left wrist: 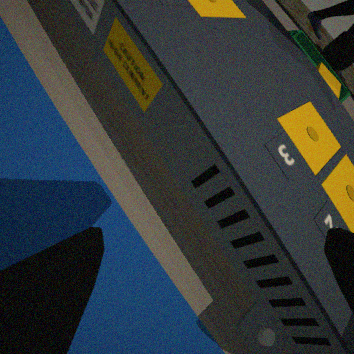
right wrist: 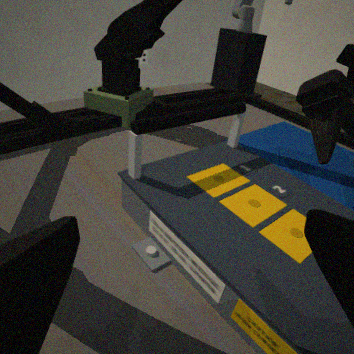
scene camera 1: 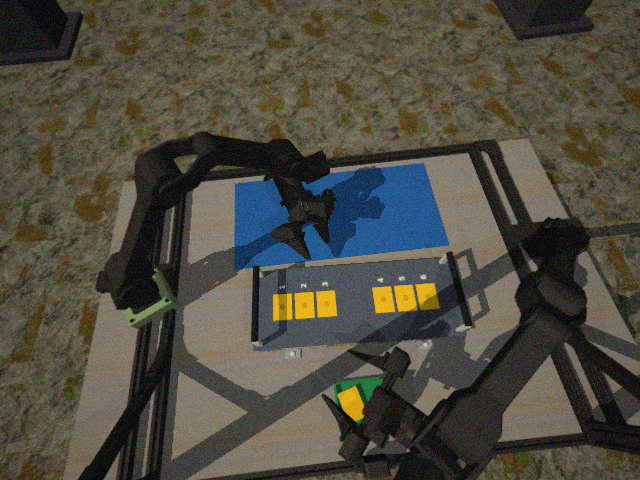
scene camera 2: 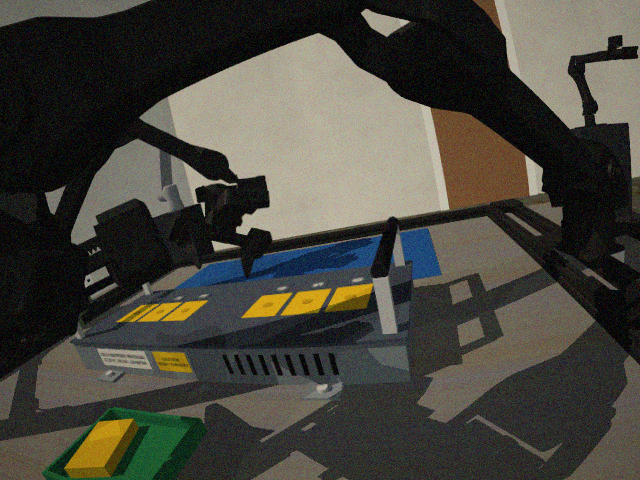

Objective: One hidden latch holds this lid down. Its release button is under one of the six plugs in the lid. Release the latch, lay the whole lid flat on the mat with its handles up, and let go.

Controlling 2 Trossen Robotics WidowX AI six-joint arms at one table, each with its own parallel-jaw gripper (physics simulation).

Labels:
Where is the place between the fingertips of my right gripper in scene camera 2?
70, 291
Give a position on a green tray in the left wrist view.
309, 49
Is my left gripper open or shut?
Open.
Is my right gripper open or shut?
Open.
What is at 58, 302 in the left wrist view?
My left gripper.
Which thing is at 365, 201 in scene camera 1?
A blue mat.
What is my left gripper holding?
Nothing.

